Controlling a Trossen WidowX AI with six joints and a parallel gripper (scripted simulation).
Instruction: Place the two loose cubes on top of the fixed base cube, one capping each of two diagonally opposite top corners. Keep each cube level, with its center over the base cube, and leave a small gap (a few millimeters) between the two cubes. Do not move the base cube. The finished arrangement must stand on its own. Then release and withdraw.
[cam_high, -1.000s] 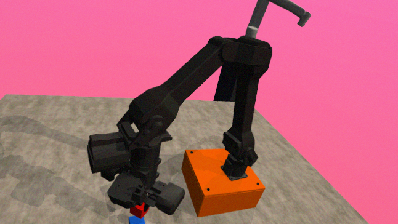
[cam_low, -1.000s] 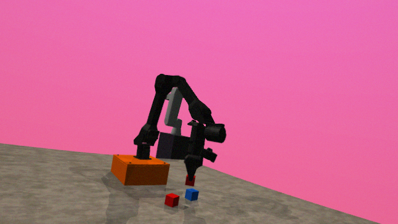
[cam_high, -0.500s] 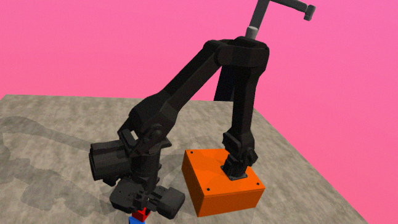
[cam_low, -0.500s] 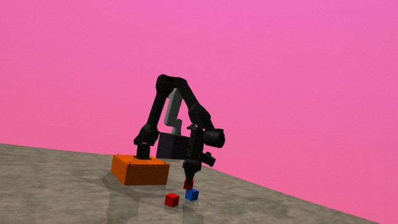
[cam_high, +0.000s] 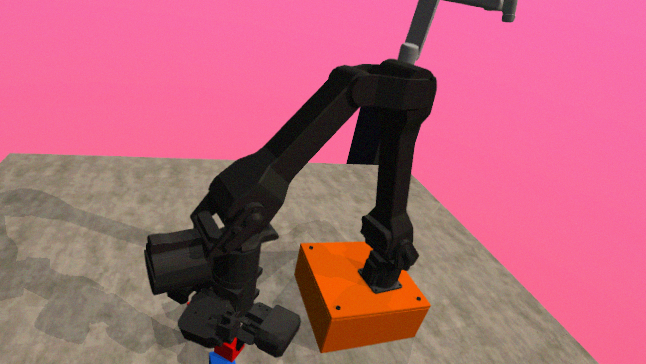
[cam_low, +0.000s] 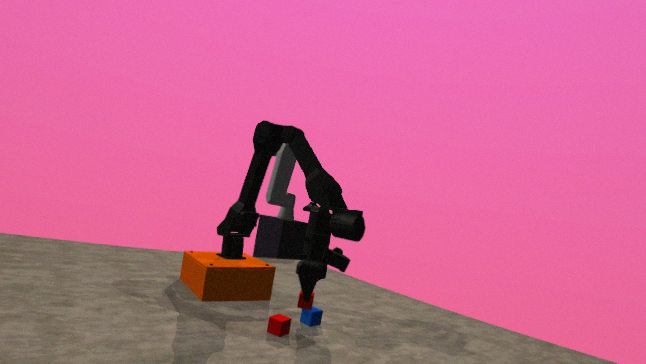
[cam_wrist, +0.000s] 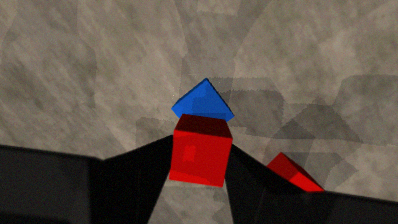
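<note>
Now: gripper tip 1 cm short of the blue cube, 1 cm to the right of it and 4 cm above it.
</note>
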